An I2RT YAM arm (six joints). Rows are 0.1 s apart.
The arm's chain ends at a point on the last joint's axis. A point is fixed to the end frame.
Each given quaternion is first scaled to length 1.
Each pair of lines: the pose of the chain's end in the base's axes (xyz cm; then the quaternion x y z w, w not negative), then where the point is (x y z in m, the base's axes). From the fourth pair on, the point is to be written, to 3 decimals.
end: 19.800 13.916 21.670 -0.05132 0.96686 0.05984 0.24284
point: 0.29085 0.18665 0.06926
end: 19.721 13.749 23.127 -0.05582 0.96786 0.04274 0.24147
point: 0.28991 0.17975 0.08216
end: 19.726 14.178 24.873 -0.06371 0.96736 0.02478 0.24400
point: 0.29087 0.17892 0.09883
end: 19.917 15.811 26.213 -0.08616 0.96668 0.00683 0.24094
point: 0.291 0.192 0.110
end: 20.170 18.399 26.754 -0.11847 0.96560 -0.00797 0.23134
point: 0.290 0.215 0.113
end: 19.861 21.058 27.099 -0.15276 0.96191 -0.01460 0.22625
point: 0.283 0.243 0.115
